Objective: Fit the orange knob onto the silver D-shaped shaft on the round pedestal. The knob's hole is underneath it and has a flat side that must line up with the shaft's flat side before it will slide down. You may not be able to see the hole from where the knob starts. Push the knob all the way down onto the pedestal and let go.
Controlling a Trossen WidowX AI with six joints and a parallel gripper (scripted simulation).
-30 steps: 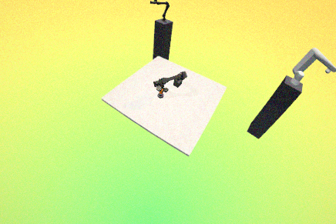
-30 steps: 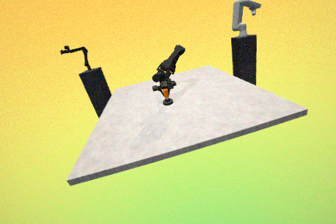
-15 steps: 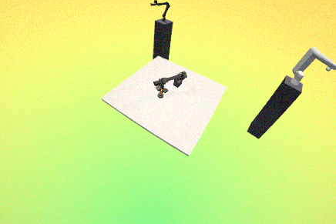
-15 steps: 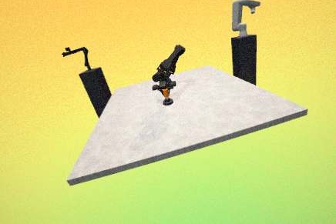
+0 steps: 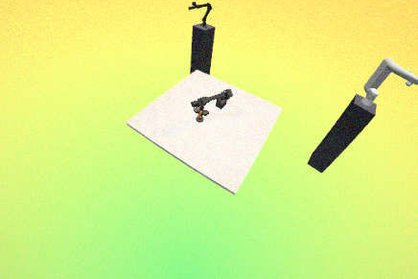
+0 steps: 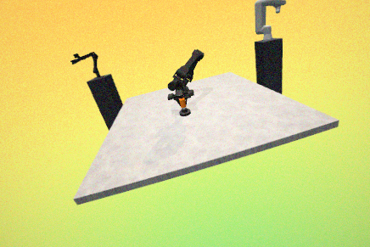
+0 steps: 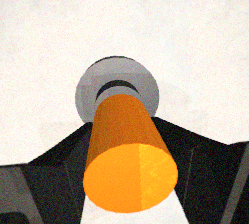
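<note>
My gripper tip is 40 mm above the silver shaft. Also, from my gripper tip: orange knob (30 mm above).
</note>
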